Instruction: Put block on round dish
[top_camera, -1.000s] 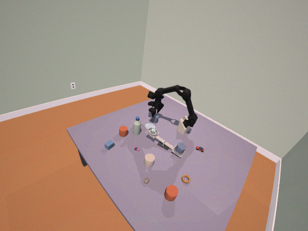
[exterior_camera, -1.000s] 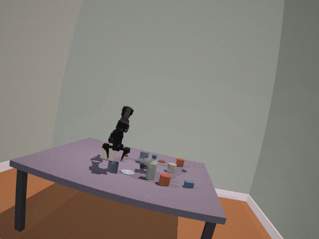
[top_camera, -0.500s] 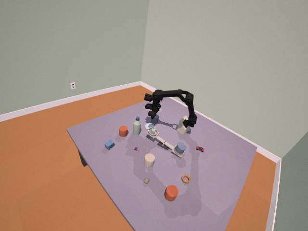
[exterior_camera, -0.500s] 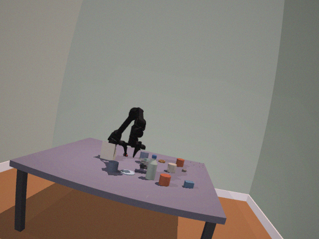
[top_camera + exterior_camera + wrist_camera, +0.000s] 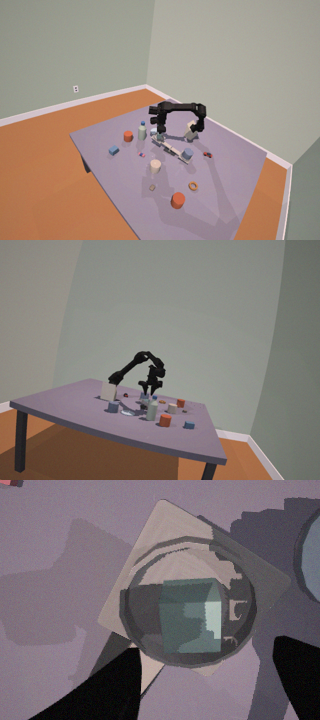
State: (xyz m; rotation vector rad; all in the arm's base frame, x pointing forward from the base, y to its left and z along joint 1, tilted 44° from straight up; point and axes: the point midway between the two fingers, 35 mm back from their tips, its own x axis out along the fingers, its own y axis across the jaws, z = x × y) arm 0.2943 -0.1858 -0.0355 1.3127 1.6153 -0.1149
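My gripper tip is 4 cm above the pale green block. The rest, counted from my gripper tip: cream cylinder 20 cm ahead, 16 cm to the left, 9 cm below; round grey-blue dish 13 cm below, 12 cm behind, 11 cm to the right; white bottle 14 cm to the right, 4 cm ahead, 2 cm below.
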